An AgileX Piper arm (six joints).
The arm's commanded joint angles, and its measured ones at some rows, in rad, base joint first. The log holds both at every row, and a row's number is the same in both.
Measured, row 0:
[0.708, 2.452, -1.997, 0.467, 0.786, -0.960]
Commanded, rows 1 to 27:
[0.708, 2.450, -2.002, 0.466, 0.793, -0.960]
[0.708, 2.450, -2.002, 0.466, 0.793, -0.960]
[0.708, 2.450, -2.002, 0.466, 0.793, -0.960]
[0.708, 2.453, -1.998, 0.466, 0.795, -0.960]
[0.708, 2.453, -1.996, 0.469, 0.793, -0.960]
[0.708, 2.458, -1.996, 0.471, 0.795, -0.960]
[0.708, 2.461, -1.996, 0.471, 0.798, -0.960]
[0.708, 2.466, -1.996, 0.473, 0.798, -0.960]
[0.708, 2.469, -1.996, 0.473, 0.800, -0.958]
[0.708, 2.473, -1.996, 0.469, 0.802, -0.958]
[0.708, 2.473, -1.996, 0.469, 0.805, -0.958]
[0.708, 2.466, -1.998, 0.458, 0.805, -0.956]
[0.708, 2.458, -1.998, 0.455, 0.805, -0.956]
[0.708, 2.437, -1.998, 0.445, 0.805, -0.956]
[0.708, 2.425, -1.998, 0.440, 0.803, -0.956]
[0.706, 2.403, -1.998, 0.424, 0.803, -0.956]
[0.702, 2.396, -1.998, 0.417, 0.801, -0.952]
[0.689, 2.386, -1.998, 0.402, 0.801, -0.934]
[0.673, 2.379, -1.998, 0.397, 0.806, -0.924]
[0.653, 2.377, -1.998, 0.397, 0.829, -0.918]
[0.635, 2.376, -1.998, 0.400, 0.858, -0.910]
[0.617, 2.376, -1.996, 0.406, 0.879, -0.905]
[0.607, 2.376, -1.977, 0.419, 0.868, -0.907]
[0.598, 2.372, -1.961, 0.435, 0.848, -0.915]
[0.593, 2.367, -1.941, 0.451, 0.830, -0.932]
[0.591, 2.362, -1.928, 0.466, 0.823, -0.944]
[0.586, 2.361, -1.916, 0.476, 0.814, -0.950]
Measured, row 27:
[0.598, 2.384, -1.959, 0.421, 0.843, -0.918]
